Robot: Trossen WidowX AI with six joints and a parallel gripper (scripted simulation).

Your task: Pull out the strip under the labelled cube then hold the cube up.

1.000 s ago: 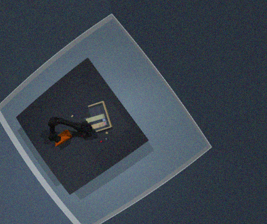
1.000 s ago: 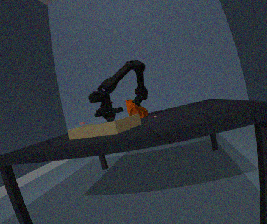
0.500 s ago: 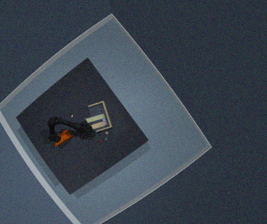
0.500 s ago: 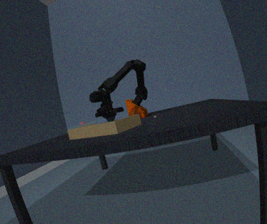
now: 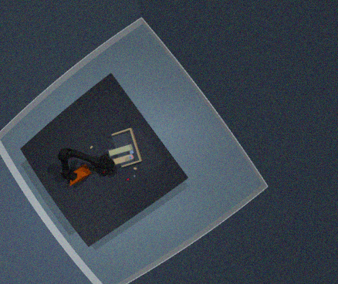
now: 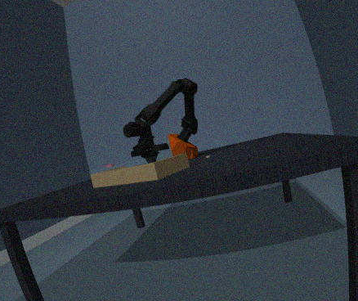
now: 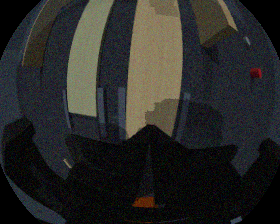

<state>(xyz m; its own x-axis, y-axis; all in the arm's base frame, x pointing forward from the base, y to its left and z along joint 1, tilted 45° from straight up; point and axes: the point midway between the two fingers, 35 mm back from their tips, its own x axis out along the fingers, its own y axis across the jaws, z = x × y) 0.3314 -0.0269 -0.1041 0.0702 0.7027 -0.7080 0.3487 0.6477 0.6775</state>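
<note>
My gripper tip is now 9 cm short of the tan strip and 3 cm to the left of it.
</note>
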